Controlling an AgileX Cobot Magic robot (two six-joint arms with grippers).
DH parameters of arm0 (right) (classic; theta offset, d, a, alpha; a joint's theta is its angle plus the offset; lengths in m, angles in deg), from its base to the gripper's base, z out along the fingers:
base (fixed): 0 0 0 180
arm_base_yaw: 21.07 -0.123 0 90
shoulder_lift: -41.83 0 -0.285 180
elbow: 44.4 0 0.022 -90
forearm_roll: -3.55 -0.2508 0 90
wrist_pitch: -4.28 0 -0.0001 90
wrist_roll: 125.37 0.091 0 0
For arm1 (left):
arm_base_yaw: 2.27 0.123 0 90
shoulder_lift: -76.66 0 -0.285 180
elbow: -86.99 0 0.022 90
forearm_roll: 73.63 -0.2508 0 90
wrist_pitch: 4.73 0 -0.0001 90
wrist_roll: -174.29 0.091 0 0
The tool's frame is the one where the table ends.
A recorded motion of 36 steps. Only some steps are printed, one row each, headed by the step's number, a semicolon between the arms.
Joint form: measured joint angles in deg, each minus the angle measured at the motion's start. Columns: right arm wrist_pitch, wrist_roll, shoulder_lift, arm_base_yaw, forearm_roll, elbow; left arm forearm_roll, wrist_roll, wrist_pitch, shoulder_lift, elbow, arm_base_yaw.
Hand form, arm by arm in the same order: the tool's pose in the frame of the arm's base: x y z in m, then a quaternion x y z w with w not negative. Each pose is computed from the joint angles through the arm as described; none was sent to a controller.
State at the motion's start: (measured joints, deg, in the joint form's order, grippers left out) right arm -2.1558 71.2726 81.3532 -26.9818 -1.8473 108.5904; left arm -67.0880 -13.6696 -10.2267 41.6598 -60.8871 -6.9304
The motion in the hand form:
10: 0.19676 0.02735 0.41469 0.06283 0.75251 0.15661 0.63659; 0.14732 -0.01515 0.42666 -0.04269 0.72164 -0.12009 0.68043
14: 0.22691 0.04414 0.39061 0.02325 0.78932 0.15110 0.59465; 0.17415 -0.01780 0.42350 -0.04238 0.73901 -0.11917 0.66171
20: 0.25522 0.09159 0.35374 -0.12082 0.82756 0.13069 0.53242; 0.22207 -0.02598 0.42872 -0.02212 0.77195 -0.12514 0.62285
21: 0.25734 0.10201 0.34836 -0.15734 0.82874 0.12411 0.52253; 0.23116 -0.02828 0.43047 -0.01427 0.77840 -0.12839 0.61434
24: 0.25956 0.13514 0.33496 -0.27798 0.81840 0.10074 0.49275; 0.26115 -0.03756 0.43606 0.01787 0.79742 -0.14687 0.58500
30: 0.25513 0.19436 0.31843 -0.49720 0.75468 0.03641 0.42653; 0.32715 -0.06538 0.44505 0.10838 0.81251 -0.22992 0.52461
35: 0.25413 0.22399 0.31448 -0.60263 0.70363 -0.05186 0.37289; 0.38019 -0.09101 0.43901 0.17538 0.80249 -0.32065 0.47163
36: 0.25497 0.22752 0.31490 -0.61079 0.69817 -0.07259 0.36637; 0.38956 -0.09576 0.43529 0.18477 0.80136 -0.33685 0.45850
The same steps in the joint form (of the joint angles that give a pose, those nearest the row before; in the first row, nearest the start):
10: -9.32 -5.68 21.71 -1.05 -2.22 5.79; -0.11 0.78 -12.24 -16.02 -8.18 -0.01
14: -9.03 -10.23 28.35 -4.13 -3.83 5.84; 1.15 2.05 -11.62 -21.60 -10.18 0.00
20: -9.96 -23.21 37.56 -12.78 -5.74 6.66; 7.74 9.34 -15.11 -32.32 -18.31 0.02
21: -10.43 -26.21 38.99 -14.65 -5.74 7.01; 9.67 11.50 -16.41 -34.42 -20.33 0.02
24: -12.66 -35.50 43.07 -20.55 -4.90 8.75; 16.76 19.10 -21.49 -41.41 -27.53 0.03
30: -20.61 -47.78 50.61 -31.12 3.31 14.86; 33.72 34.43 -34.99 -57.58 -45.52 -0.06
35: -29.34 -46.92 55.70 -37.48 18.24 21.05; 45.01 40.81 -46.76 -71.85 -61.32 -0.51
36: -30.87 -45.26 56.50 -38.47 21.92 22.13; 46.40 41.00 -48.98 -74.58 -64.23 -0.67

